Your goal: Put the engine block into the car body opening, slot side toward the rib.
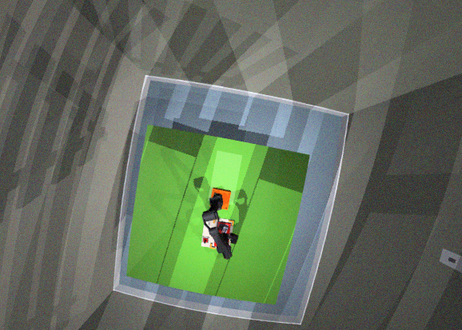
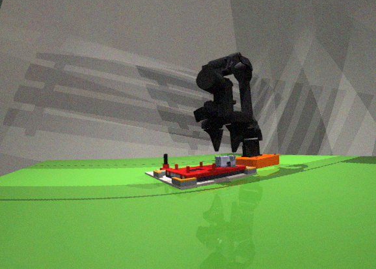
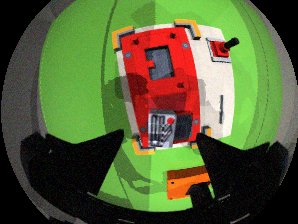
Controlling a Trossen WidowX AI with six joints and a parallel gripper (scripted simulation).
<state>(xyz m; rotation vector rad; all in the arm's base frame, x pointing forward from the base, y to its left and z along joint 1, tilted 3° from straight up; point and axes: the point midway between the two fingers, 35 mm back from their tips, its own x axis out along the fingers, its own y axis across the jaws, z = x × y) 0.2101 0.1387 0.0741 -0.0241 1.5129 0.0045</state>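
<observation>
Now: gripper tip 30 mm above the grey engine block.
</observation>
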